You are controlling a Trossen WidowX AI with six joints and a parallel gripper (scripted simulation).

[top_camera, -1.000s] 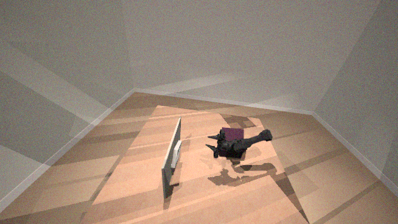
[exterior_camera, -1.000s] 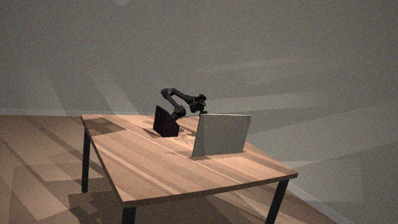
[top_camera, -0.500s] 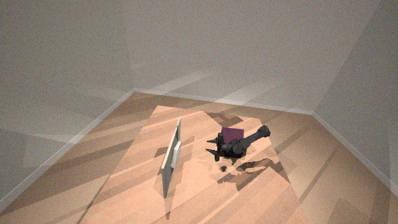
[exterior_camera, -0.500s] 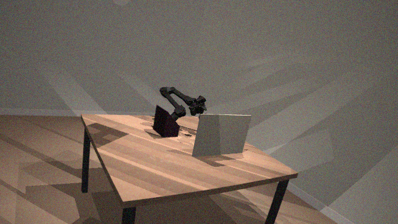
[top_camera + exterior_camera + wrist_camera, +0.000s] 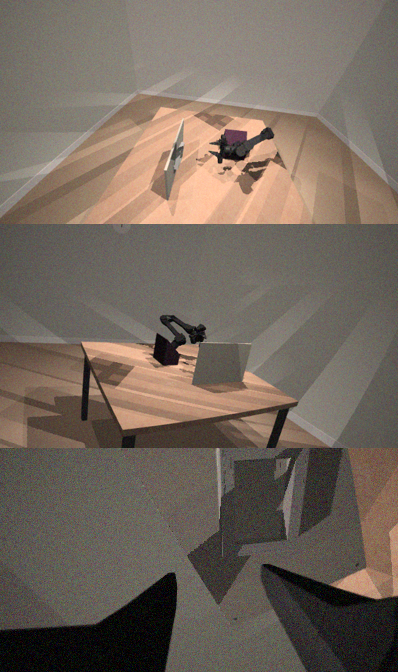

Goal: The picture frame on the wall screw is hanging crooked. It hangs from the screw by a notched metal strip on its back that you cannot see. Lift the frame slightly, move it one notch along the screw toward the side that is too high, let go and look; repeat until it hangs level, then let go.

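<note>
Right now my gripper tip is 20 cm short of the picture frame and 9 cm above it. From my gripper tip the other things lie so: grey wall panel (21 cm ahead, 9 cm below).
</note>
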